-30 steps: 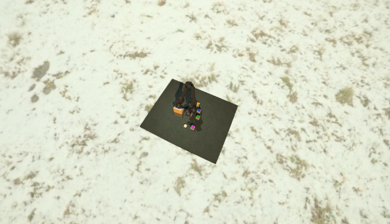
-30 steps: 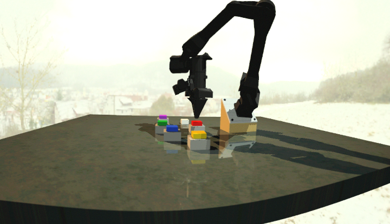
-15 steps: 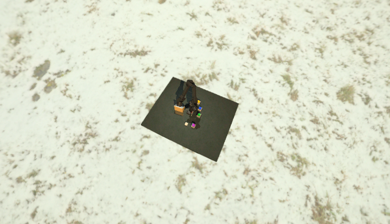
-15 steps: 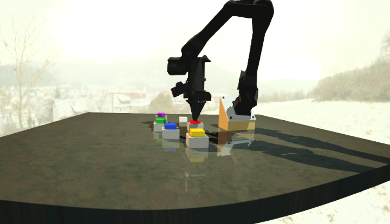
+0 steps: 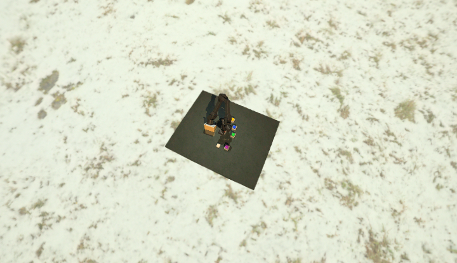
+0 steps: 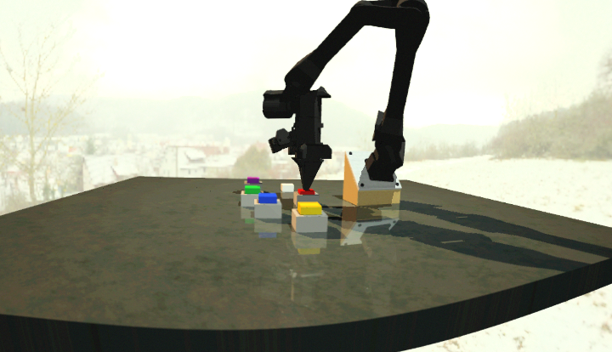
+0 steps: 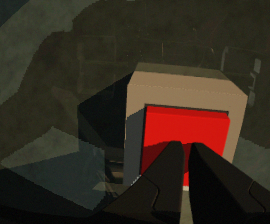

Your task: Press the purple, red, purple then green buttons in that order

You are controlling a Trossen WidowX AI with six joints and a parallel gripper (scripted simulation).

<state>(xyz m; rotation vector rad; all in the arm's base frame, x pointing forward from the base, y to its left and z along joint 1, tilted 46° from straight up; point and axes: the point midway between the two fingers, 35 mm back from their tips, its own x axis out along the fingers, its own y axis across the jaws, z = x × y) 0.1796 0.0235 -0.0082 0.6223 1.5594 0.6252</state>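
Now: the red button 10 mm below my gripper tip. Also, from my gripper tip: yellow button (180 mm to the left, 30 mm ahead); blue button (90 mm to the left, 90 mm ahead); green button (120 mm ahead).
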